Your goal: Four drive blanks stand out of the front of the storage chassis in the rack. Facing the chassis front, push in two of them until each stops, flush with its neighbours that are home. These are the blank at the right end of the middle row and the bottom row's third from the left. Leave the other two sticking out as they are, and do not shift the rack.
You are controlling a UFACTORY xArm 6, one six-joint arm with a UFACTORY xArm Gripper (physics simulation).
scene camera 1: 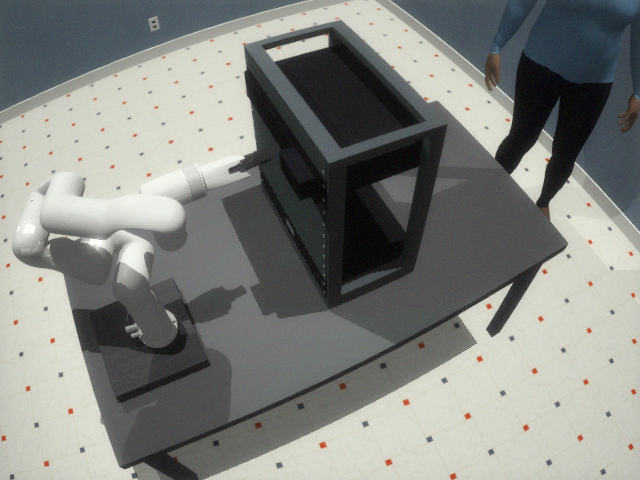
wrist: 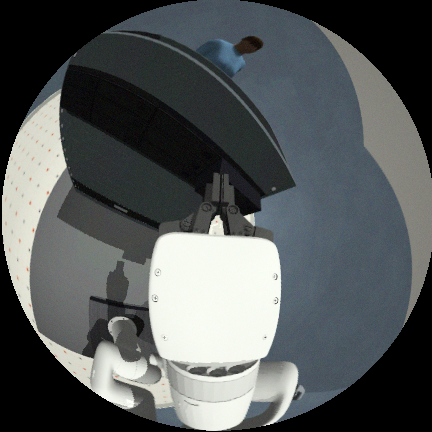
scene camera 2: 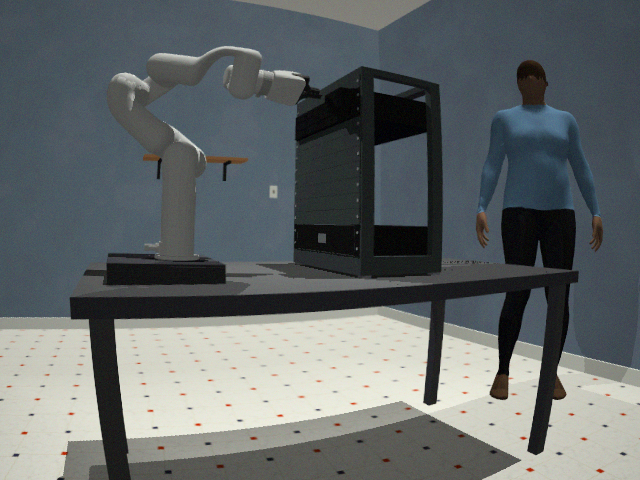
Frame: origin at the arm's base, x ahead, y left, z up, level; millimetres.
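Where they show: gripper, between the fingertips: (scene camera 1: 272, 152) (wrist: 219, 181) (scene camera 2: 320, 94); arm's base, origin of its link: (scene camera 1: 157, 328) (wrist: 121, 328) (scene camera 2: 176, 258).
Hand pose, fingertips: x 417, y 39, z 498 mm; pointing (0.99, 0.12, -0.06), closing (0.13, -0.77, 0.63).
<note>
Each offset is from my fingertips to the top centre of the thing. "spot": to the spot under its first point.
The storage chassis @(spot: dy +177, dx +40, dz -34 mm) (scene camera 1: 266, 112) (scene camera 2: 321, 114) (wrist: 125, 112) is a dark band high in the grey rack (scene camera 1: 338, 232) (scene camera 2: 367, 206) (wrist: 170, 70). Dark drive blanks @(spot: dy -80, dx +33, dz -2 mm) (scene camera 1: 299, 173) (scene camera 2: 342, 101) (wrist: 246, 189) stick out of its front toward the right end, merging into one dark shape. Their separate rows and columns are too dark to tell apart. My gripper (scene camera 1: 267, 157) (scene camera 2: 319, 96) (wrist: 219, 181) is shut and empty. Its tips are close to the chassis front, just left of the protruding shape, which rises beside them in the wrist view. Contact is unclear, and the fingers hide part of the front.
The rack stands on a dark table (scene camera 1: 289, 356) (scene camera 2: 258, 299) (wrist: 65, 270), with the arm's base block (scene camera 1: 118, 379) (scene camera 2: 165, 271) in front of it. Plain panels fill the rack front below the chassis. A person (scene camera 1: 573, 46) (scene camera 2: 537, 155) (wrist: 222, 56) stands behind the rack.
</note>
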